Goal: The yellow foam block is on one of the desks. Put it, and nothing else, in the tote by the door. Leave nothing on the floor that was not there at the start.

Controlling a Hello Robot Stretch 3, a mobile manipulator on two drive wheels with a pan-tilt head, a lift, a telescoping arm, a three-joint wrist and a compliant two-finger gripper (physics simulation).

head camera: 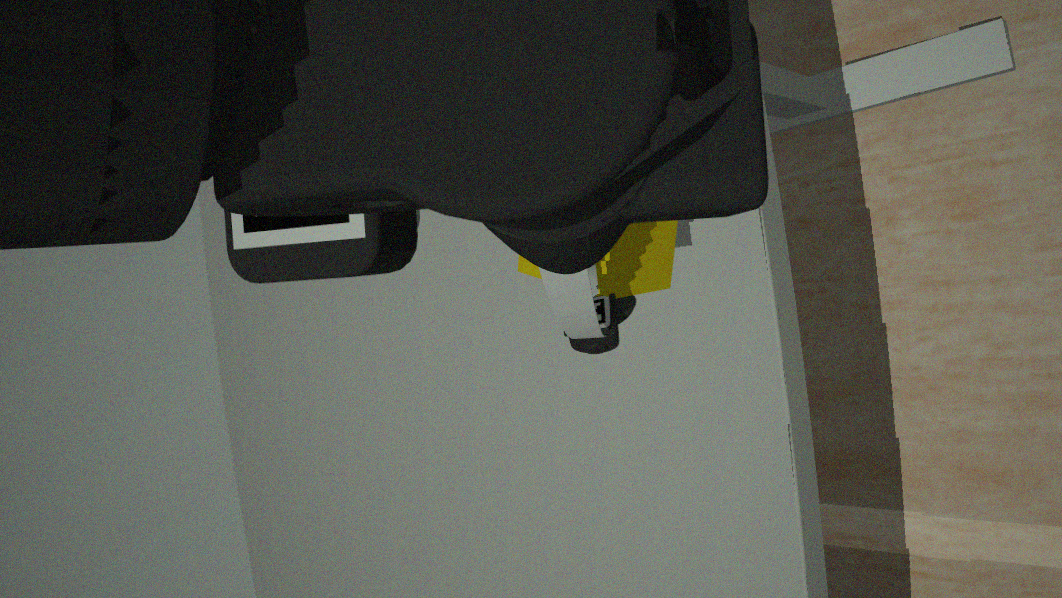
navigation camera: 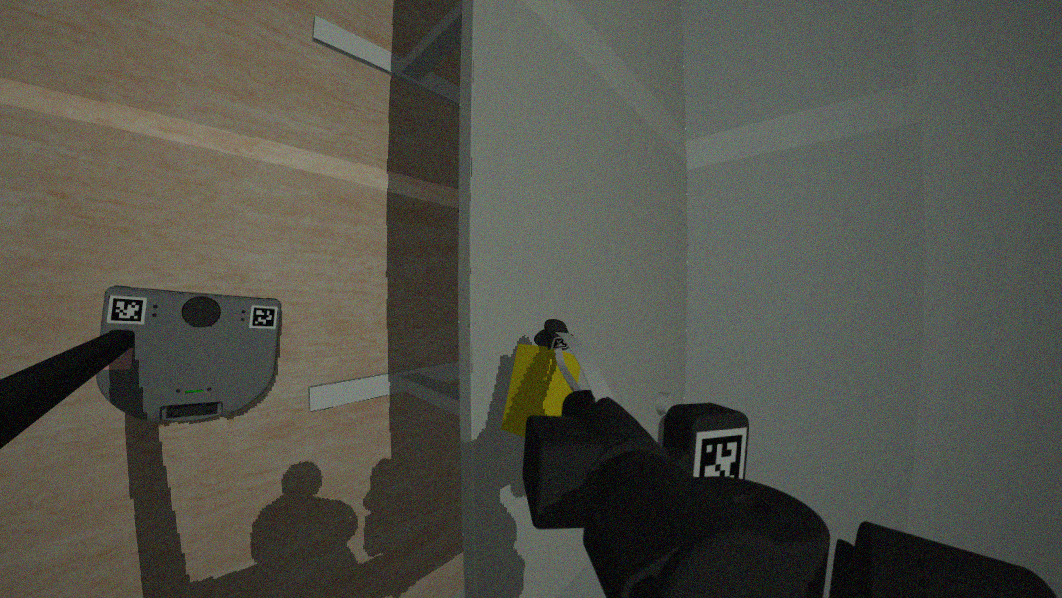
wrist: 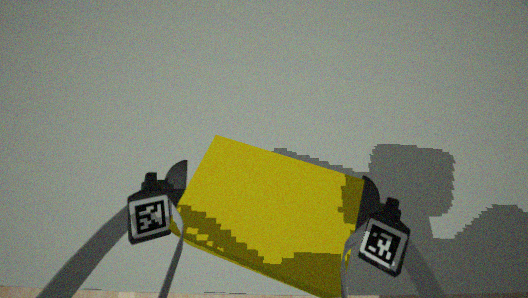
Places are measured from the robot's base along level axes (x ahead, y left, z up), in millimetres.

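Pixels of known places: gripper, fingertip midpoint: (navigation camera: 546, 385) (wrist: 269, 189); robot's base, link origin: (navigation camera: 202, 310).
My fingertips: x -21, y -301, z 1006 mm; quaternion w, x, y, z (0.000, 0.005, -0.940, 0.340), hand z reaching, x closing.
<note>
Ahead of a thing's pixels: the offset from my fingertips to its top centre. "spot": to the spot under its first point. Level surfaces: height alone.
The yellow foam block @[2 mm back, 21 mm left, 39 mm up] (head camera: 657, 260) (navigation camera: 529, 382) (wrist: 270, 200) is between the two fingertips of my gripper (wrist: 269, 189), which is shut on it. In the wrist view the left fingertip is at its left end and the right fingertip is against its right end, with the block tilted in the picture. It is over the pale desk top @[56 mm down] (head camera: 520, 445) (navigation camera: 594, 222) (wrist: 250, 75), and its shadow falls beside it. The size of any gap under it is hard to tell. In the head view my dark wrist covers part of the block and one finger. The tote does not show in these views.
The desk's long edge @[spot: 133 mm ahead, 80 mm left, 63 mm down] (head camera: 798, 445) (navigation camera: 465, 260) runs beside the wooden floor @[1006 mm down] (head camera: 980, 297) (navigation camera: 222, 237). Pale desk feet @[spot: 235 mm back, 119 mm right, 981 mm down] (head camera: 928, 66) (navigation camera: 349, 392) stick out onto the floor. My grey base (navigation camera: 196, 364) stands on the floor, apart from the desk. A pale upright surface (navigation camera: 802, 260) borders the desk's far side.
</note>
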